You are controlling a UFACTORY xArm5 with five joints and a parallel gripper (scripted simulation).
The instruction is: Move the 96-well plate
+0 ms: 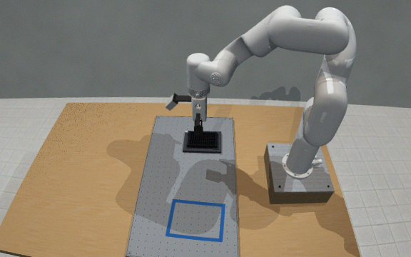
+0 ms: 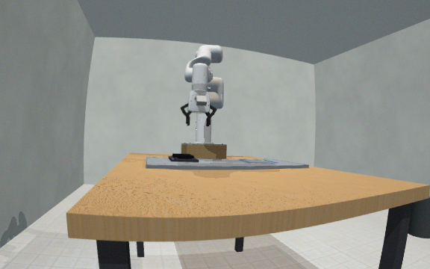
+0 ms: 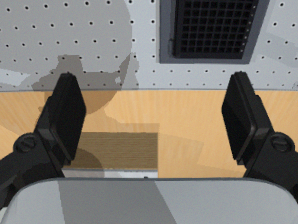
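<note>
Right now the 96-well plate is 150 mm below my hand, 60 mm to the right of it and 20 mm behind it. The rest, counted from my hand: dark plate nest 160 mm below, 60 mm to the right, 20 mm behind.
</note>
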